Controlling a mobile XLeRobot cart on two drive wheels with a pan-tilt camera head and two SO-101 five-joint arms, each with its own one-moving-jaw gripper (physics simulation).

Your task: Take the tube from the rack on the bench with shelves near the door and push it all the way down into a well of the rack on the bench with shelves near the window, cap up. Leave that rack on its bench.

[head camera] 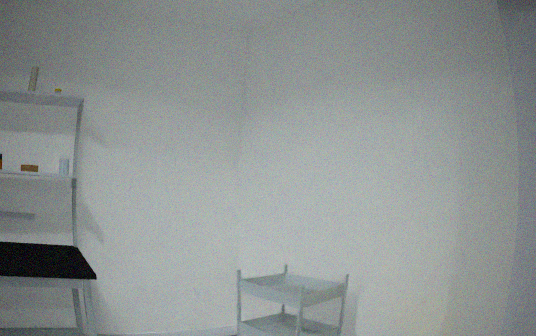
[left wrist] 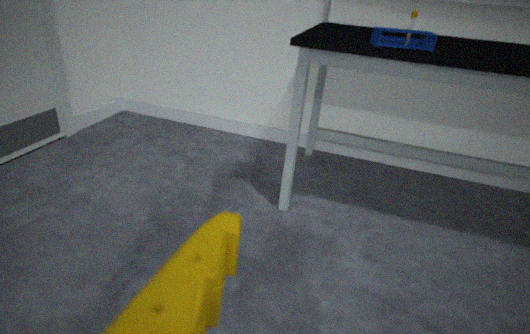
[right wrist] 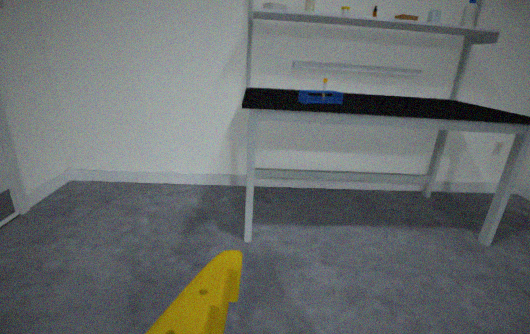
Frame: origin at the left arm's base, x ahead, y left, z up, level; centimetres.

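Seen in the pictures: left end effector, tool point: [left wrist: 239,236]; right end effector, tool point: [right wrist: 240,269].
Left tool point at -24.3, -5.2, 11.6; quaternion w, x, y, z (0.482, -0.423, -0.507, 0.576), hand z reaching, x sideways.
Pixels of each thing's top centre, then the offset from my left tool point to it, as dx, dy, dz. "*": a spot on its surface instead. Level surfaces: height alone.
- blue rack, middle of its top: [left wrist: 404,30] [right wrist: 321,91] -132.8, +23.4, -7.2
- black-topped bench with shelves, its level: dz -12.9
- upright tube, middle of its top: [left wrist: 415,11] [right wrist: 325,78] -134.3, +25.3, -1.0
- bench's front leg, surface spot: [left wrist: 292,150] [right wrist: 251,190] * -126.7, -9.2, -57.5
A blue rack [left wrist: 380,40] [right wrist: 307,98] stands on the black-topped bench with shelves [head camera: 40,260] [left wrist: 345,42] [right wrist: 390,106]. It is near the bench's left end. One upright tube [left wrist: 413,23] [right wrist: 325,86] with an orange cap stands in it, cap up. My left gripper [left wrist: 227,225] shows one notched jaw, so it is fully open; it is empty, over the floor and far from the rack. My right gripper [right wrist: 231,262] also shows one notched jaw, fully open and empty, far from the rack. The second rack does not show in these views.
The head view shows the bench's right end and shelf [head camera: 30,175] with small items, and a grey two-tier cart [head camera: 301,312] by the wall corner. A door's dark lower panel [left wrist: 30,131] [right wrist: 6,204] is at the left. The bench's front leg [left wrist: 292,150] [right wrist: 249,190] stands on the floor.
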